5 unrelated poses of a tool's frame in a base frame.
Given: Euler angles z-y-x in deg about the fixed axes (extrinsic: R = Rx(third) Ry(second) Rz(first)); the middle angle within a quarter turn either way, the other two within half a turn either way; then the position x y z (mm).
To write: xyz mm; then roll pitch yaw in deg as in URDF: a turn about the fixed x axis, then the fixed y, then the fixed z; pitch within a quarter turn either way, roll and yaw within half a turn. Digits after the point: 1 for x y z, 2 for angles.
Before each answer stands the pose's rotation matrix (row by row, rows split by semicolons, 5 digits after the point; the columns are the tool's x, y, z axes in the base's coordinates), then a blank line. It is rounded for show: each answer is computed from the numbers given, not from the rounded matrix.
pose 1, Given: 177.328 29.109 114.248 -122.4 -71.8 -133.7
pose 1, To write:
-0.87275 -0.04073 0.48647; -0.46222 0.38956 -0.79662; -0.15707 -0.92010 -0.35882

-122.4 -71.8 -133.7 -111.30 9.04 -152.09
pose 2, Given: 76.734 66.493 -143.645 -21.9 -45.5 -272.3
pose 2, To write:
0.09153 -0.38822 0.91701; -0.90861 0.34428 0.23644; -0.40750 -0.85484 -0.32123

-21.9 -45.5 -272.3 -110.59 24.05 -84.25
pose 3, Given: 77.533 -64.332 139.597 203.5 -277.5 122.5
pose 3, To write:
0.09351 -0.42294 -0.90132; -0.86966 0.40603 -0.28075; 0.48471 0.81010 -0.32985

203.5 -277.5 122.5 112.15 -28.99 -83.86
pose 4, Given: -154.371 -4.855 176.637 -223.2 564.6 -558.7
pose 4, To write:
-0.89838 0.43099 -0.08463; 0.43627 0.89791 -0.05845; 0.05080 -0.08944 -0.99470

-223.2 564.6 -558.7 -174.86 -2.91 154.10
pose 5, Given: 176.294 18.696 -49.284 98.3 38.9 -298.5
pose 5, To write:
-0.94525 -0.06123 0.32055; 0.28461 -0.63524 0.71796; 0.15967 0.76988 0.61789

98.3 38.9 -298.5 51.25 -9.19 163.24
